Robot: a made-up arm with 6 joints. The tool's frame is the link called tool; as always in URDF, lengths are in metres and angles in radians. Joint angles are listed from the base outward.
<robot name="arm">
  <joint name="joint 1" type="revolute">
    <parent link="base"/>
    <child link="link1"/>
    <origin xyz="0 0 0.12" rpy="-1.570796 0 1.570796"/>
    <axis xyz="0 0 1"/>
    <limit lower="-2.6" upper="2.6"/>
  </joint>
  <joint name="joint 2" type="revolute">
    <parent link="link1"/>
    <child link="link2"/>
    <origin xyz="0.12 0.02 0.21" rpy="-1.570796 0 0"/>
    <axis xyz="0 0 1"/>
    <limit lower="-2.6" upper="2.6"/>
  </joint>
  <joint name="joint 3" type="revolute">
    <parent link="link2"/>
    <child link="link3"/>
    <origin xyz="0.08 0.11 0.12" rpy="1.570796 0 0"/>
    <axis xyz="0 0 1"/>
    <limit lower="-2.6" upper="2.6"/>
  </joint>
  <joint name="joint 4" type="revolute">
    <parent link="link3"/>
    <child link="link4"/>
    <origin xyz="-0.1 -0.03 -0.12" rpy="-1.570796 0 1.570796"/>
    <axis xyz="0 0 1"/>
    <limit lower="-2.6" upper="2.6"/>
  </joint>
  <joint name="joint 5" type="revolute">
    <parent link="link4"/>
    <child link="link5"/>
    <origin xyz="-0.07 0.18 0" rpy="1.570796 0 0"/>
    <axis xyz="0 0 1"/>
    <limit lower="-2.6" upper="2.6"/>
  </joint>
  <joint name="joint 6" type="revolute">
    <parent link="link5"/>
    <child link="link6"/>
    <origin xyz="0.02 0.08 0.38" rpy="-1.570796 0 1.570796"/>
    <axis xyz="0 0 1"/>
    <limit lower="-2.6" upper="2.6"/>
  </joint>
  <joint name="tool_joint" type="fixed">
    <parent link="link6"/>
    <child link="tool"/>
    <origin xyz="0.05 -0.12 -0.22" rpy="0 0 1.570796"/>
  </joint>
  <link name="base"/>
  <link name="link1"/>
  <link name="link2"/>
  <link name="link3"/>
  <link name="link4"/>
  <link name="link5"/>
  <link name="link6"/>
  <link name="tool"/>
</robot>
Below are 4 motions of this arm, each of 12 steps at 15 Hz.
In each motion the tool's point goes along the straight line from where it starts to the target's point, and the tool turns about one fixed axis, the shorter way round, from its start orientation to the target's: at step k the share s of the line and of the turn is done. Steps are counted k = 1, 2, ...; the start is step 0. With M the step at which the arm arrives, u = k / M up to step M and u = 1 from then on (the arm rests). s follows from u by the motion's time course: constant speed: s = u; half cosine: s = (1 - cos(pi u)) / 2; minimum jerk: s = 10 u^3 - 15 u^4 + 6 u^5.
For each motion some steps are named. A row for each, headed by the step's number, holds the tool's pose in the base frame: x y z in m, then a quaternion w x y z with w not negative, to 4 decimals.
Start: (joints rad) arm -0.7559 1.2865 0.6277 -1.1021 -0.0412 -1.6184
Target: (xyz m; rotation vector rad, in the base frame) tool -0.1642 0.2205 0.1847 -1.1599 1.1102 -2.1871
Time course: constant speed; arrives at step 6
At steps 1, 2, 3, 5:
1: -0.0957 0.1357 0.2554 0.0790 -0.3483 0.6755 -0.6451
2: -0.1094 0.1527 0.2412 0.1070 -0.3659 0.6259 -0.6804
3: -0.1231 0.1696 0.2271 0.1345 -0.3817 0.5732 -0.7125
5: -0.1505 0.2035 0.1988 0.1874 -0.4076 0.4599 -0.7663

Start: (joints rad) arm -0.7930 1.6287 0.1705 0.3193 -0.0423 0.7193
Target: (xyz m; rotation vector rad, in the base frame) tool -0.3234 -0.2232 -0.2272 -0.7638 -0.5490 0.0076
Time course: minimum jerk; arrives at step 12
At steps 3, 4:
3: -0.4383 0.2318 -0.0508 0.9191 0.1295 0.1149 -0.3539
4: -0.4246 0.1778 -0.0717 0.9431 0.0687 0.0690 -0.3180

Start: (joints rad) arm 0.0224 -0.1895 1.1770 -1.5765 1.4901 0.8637
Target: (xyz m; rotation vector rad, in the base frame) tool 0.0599 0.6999 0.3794 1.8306 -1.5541 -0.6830
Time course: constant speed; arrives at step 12
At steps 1, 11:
1: 0.2161 0.4304 0.4005 0.0489 -0.4464 0.8753 0.1792
11: 0.0741 0.6754 0.3813 0.2860 0.6802 -0.6249 -0.2550

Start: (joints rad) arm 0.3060 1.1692 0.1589 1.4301 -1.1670 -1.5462
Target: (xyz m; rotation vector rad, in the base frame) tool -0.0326 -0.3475 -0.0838 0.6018 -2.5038 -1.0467
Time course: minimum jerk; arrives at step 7
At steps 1, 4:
1: 0.0256 -0.0992 -0.2427 0.5895 0.3660 -0.5309 -0.4865
4: -0.0107 -0.2540 -0.1437 0.3495 0.2823 -0.7822 -0.4317

